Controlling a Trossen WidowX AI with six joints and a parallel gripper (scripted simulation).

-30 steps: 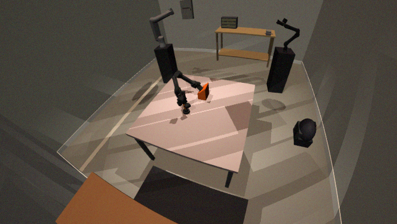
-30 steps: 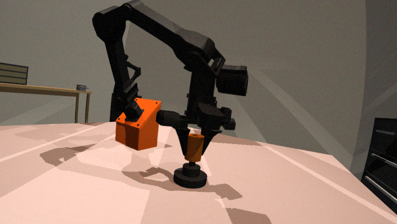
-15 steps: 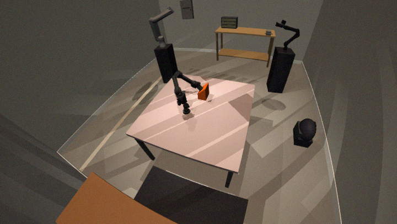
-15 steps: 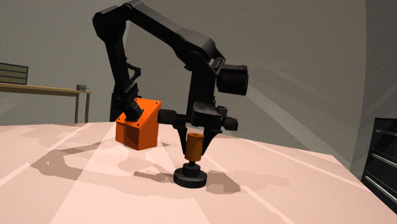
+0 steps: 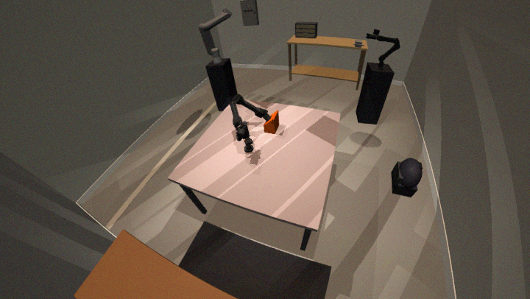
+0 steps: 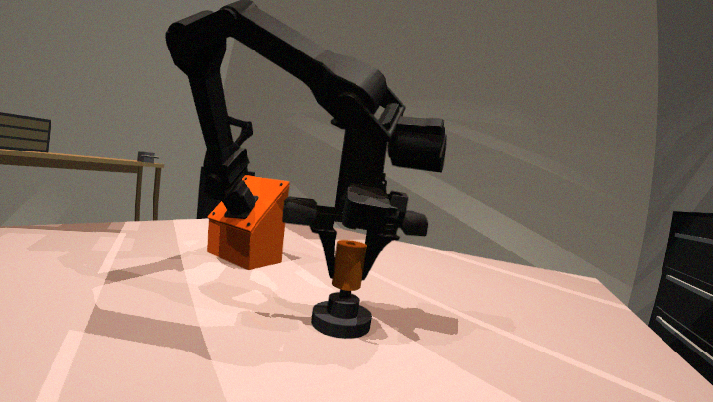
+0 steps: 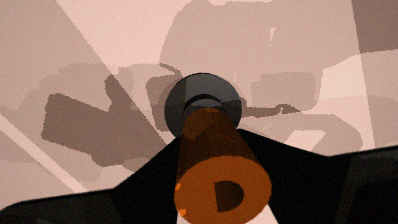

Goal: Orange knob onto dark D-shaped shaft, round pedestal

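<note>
Right now the orange knob is 2 cm above my gripper tip. Round my gripper tip: dark round pedestal 4 cm below.
</note>
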